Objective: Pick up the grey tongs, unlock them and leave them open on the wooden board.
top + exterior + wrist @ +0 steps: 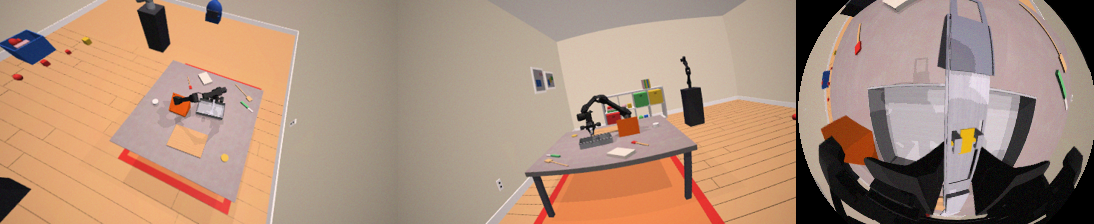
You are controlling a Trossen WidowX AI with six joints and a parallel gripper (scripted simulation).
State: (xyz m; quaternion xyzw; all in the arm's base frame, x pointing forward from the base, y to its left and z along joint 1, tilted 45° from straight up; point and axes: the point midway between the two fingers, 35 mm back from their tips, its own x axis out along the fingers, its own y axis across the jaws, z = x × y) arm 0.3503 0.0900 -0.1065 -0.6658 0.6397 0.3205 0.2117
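Now: gripper tip 30 mm to the right of the yellow lock piece and 40 mm below it. Round my gripper tip: red-tipped tool (380 mm behind, 200 mm to the left, 90 mm below); then white block (230 mm behind, 370 mm to the left, 80 mm below); then grey roasting tin (10 mm behind, 40 mm to the right, 70 mm below).
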